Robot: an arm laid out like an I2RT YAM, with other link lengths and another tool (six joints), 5 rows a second.
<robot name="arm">
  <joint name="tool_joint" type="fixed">
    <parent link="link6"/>
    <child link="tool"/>
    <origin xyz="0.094 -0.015 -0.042" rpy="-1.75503 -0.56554 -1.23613"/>
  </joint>
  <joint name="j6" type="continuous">
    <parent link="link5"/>
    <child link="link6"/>
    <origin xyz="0.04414 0 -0.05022"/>
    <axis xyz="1 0 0"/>
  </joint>
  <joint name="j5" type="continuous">
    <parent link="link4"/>
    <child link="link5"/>
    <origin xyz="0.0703 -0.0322 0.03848"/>
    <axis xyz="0 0 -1"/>
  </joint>
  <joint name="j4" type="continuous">
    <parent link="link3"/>
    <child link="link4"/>
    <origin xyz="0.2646 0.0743 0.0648"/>
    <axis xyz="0 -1 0"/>
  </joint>
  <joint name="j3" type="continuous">
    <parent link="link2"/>
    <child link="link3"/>
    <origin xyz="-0.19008 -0.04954 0"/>
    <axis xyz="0 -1 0"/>
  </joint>
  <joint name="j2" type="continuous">
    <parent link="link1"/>
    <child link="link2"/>
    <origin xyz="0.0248 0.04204 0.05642"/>
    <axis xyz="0 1 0"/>
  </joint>
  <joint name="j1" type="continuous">
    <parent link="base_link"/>
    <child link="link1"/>
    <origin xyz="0 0 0.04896"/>
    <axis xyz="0 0 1"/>
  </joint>
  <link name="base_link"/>
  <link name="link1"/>
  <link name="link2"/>
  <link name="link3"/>
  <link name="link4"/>
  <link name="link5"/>
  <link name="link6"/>
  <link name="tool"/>
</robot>
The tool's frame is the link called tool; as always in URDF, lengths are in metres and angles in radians. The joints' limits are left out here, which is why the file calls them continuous.
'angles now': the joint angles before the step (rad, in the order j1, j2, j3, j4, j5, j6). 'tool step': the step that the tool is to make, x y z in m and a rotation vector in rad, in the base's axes. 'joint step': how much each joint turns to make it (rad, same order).
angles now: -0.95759 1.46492 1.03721 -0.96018 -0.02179 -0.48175
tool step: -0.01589 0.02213 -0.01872 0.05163 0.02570 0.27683
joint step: -0.00107 -0.10079 -0.16028 -0.01076 -0.04979 -0.27383
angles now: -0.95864 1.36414 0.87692 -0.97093 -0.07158 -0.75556
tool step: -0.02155 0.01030 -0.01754 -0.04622 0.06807 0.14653
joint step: 0.00063 -0.11536 -0.17177 0.04914 0.06604 -0.15407
